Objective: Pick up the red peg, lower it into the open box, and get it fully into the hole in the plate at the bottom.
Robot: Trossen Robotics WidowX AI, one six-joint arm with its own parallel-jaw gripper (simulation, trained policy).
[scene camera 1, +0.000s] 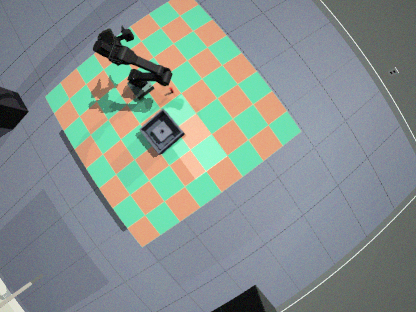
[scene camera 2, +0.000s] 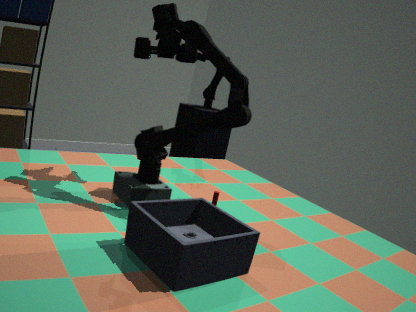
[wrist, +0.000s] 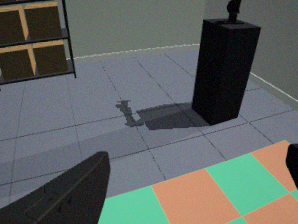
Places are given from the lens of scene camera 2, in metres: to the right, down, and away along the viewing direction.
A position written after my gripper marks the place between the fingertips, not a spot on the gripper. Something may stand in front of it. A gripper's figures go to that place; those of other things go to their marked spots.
my gripper (scene camera 2: 163,56): -0.14, -0.31, 1.15
dark box (scene camera 2: 180,265): -0.05, 0.19, 0.62
